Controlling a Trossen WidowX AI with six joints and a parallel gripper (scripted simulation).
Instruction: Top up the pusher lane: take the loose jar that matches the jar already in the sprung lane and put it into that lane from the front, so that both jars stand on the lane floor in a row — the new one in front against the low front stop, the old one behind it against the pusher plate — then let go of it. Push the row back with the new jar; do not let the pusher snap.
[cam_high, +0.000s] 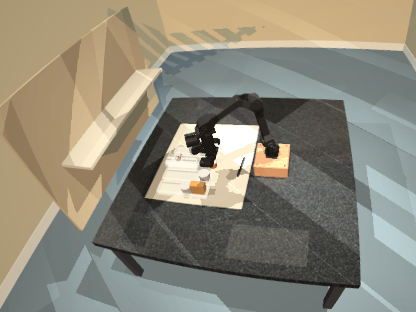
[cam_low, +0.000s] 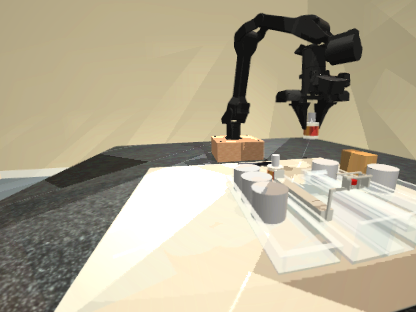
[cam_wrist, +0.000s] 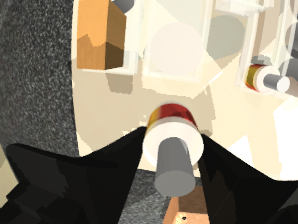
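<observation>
Now: gripper tip 14 cm to the left of the cream mat, 13 cm above it and 12 cm short of it. The rest, counted from my gripper tip: box 10 cm to the left, 9 cm below, 6 cm ahead; red dot 24 cm ahead, 6 cm to the right, 6 cm below.
</observation>
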